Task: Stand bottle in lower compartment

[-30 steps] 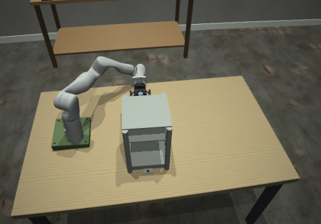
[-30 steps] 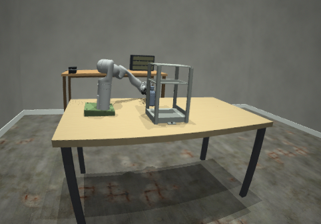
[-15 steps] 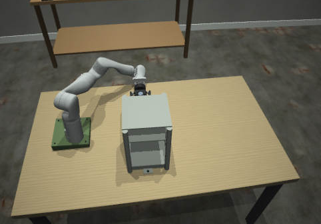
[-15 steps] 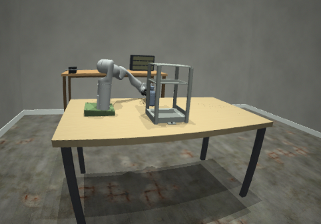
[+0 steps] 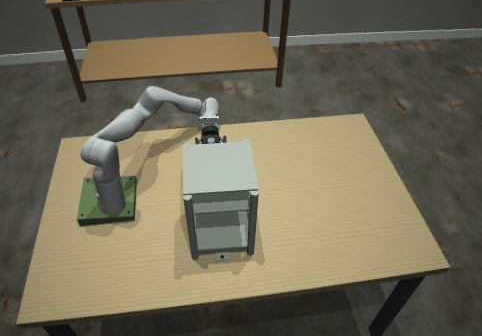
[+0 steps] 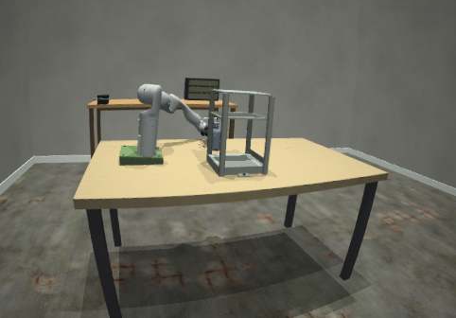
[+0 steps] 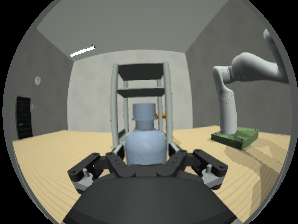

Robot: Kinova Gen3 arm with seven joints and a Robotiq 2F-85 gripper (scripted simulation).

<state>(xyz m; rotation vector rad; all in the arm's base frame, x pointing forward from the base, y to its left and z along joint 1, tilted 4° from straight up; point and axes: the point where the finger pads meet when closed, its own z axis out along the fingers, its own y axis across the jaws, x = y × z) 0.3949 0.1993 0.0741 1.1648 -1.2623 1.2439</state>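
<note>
Right now the pale blue bottle is 10 mm to the left of my hand and 10 mm above it. From my hand the other things lie so: grey shelving unit (10 mm ahead, 330 mm to the right, 90 mm above).
</note>
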